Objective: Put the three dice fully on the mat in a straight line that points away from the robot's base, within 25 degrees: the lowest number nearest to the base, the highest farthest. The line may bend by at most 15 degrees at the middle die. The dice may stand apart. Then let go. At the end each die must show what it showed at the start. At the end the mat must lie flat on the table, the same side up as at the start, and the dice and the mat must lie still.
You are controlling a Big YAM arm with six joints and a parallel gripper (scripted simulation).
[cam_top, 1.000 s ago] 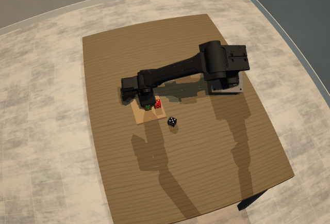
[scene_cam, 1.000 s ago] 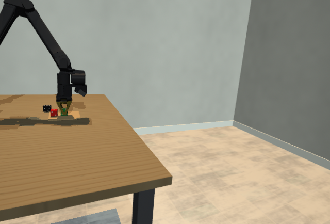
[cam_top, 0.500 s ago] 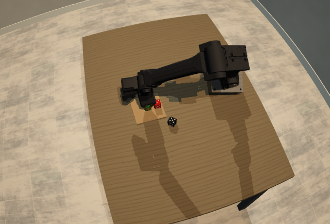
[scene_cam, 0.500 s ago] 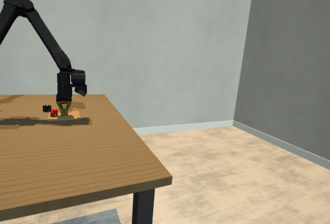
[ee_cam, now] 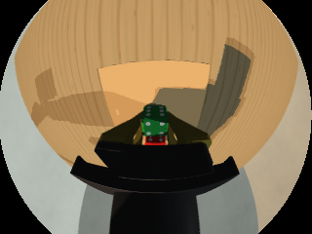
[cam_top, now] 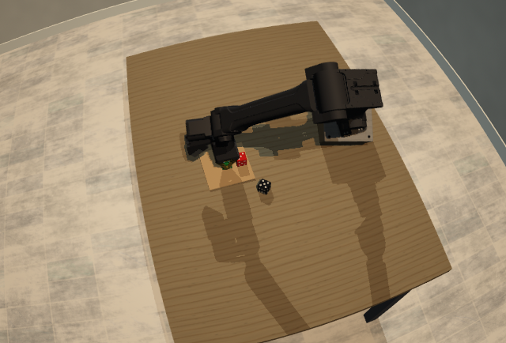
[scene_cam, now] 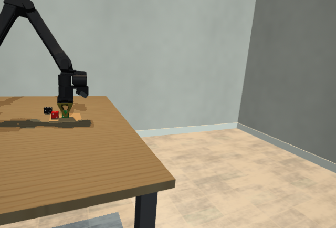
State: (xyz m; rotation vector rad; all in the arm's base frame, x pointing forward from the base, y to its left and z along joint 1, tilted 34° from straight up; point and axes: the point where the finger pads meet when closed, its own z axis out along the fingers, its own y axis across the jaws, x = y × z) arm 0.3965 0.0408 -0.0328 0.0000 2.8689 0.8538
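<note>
My hand is right at the green die. Also, from my hand: black die: 100 mm to the left, 90 mm behind; then tan mat: 20 mm below; then red die: 50 mm behind.
</note>
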